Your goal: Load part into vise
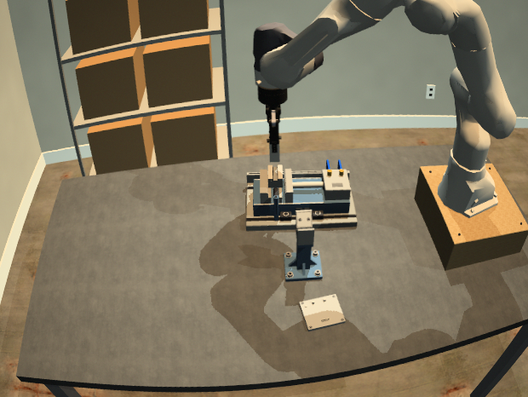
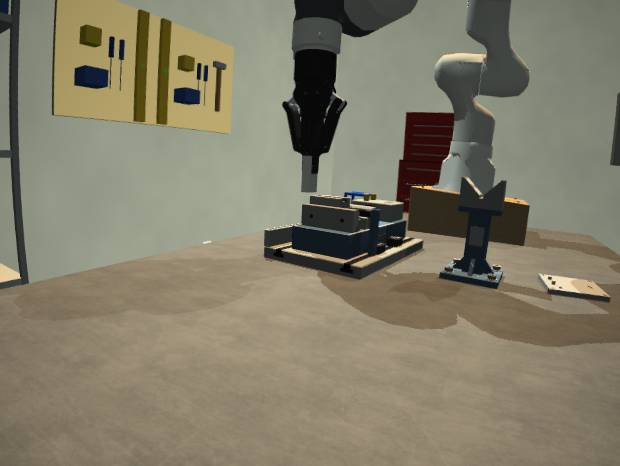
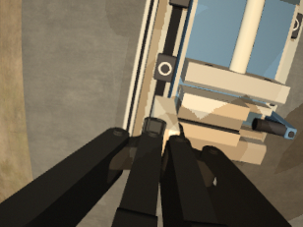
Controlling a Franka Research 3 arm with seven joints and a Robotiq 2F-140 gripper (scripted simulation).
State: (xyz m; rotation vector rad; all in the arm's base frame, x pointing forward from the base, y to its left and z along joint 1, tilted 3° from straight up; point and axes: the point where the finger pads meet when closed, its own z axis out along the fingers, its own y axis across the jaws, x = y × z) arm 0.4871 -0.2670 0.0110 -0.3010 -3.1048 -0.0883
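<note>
My gripper is now 5 cm to the right of the part, 5 cm above it and 1 cm short of it. Round my hand: fixed jaw (7 cm below, 6 cm to the left, 4 cm ahead); then moving jaw (7 cm to the left, 7 cm below, 2 cm behind); then work stop rod (11 cm to the left, 6 cm below, 2 cm ahead).
</note>
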